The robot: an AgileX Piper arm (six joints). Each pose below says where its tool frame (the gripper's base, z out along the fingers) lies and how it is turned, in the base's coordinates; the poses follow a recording.
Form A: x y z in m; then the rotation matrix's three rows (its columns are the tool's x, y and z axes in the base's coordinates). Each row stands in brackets.
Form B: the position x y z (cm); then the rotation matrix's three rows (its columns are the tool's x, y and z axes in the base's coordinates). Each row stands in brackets. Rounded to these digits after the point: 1 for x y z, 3 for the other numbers.
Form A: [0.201 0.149 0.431], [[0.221 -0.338 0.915], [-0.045 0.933 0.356], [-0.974 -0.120 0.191]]
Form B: [20.1 14.9 43.1], [[0.221 -0.338 0.915], [-0.045 0.933 0.356], [-0.974 -0.120 0.191]]
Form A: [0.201 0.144 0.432], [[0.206 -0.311 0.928], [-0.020 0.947 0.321], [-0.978 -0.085 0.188]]
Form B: [20.1 14.4 43.2], [[0.206 -0.311 0.928], [-0.020 0.947 0.321], [-0.978 -0.085 0.188]]
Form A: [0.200 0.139 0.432], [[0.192 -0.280 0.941], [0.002 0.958 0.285], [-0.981 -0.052 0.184]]
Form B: [20.0 13.9 43.2], [[0.192 -0.280 0.941], [0.002 0.958 0.285], [-0.981 -0.052 0.184]]
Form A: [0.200 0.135 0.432], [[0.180 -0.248 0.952], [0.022 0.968 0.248], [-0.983 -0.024 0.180]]
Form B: [20.0 13.5 43.2], [[0.180 -0.248 0.952], [0.022 0.968 0.248], [-0.983 -0.024 0.180]]
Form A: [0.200 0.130 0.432], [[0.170 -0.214 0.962], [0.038 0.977 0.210], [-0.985 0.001 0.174]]
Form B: [20.0 13.0 43.2], [[0.170 -0.214 0.962], [0.038 0.977 0.210], [-0.985 0.001 0.174]]
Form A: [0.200 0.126 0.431], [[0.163 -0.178 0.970], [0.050 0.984 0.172], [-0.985 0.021 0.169]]
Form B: [20.0 12.6 43.1], [[0.163 -0.178 0.970], [0.050 0.984 0.172], [-0.985 0.021 0.169]]
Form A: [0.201 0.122 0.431], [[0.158 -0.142 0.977], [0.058 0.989 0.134], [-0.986 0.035 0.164]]
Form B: [20.1 12.2 43.1], [[0.158 -0.142 0.977], [0.058 0.989 0.134], [-0.986 0.035 0.164]]
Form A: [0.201 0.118 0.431], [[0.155 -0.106 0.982], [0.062 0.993 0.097], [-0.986 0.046 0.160]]
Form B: [20.1 11.8 43.1], [[0.155 -0.106 0.982], [0.062 0.993 0.097], [-0.986 0.046 0.160]]
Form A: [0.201 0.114 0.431], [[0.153 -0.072 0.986], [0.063 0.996 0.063], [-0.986 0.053 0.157]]
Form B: [20.1 11.4 43.1], [[0.153 -0.072 0.986], [0.063 0.996 0.063], [-0.986 0.053 0.157]]
